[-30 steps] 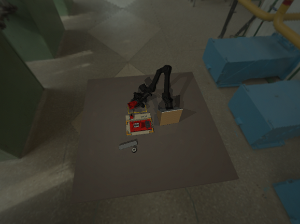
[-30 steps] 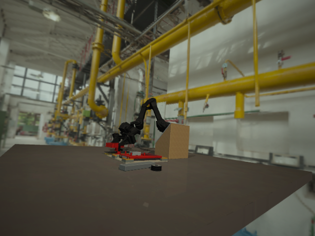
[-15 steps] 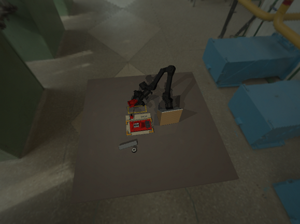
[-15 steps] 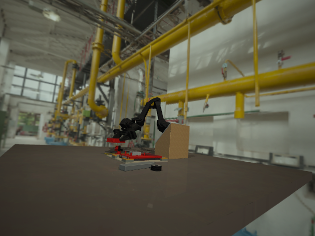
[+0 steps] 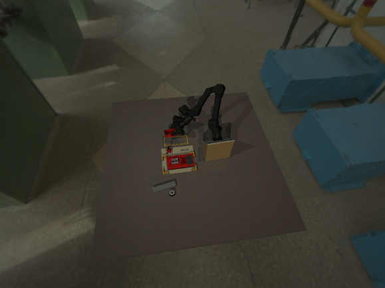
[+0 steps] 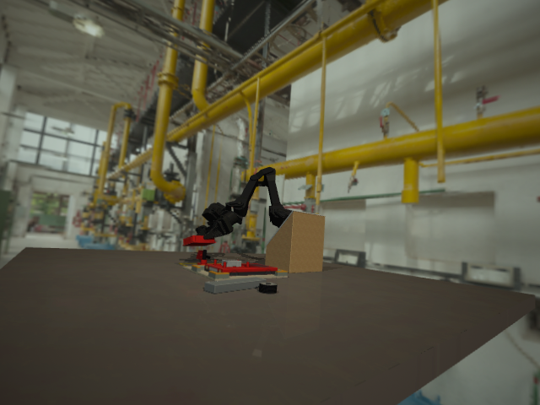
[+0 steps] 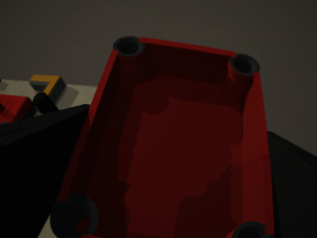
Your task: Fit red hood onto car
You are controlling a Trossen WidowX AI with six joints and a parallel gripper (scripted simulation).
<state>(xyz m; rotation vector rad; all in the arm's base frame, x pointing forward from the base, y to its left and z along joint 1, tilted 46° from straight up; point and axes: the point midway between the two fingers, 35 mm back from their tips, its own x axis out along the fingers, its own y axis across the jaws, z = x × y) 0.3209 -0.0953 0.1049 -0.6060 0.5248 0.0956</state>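
The red hood is 1 cm below my gripper tip. From my gripper tip the other things lie so: grey engine block: 23 cm to the left, 6 cm below, 3 cm behind; black wheel: 46 cm to the left, 8 cm below.
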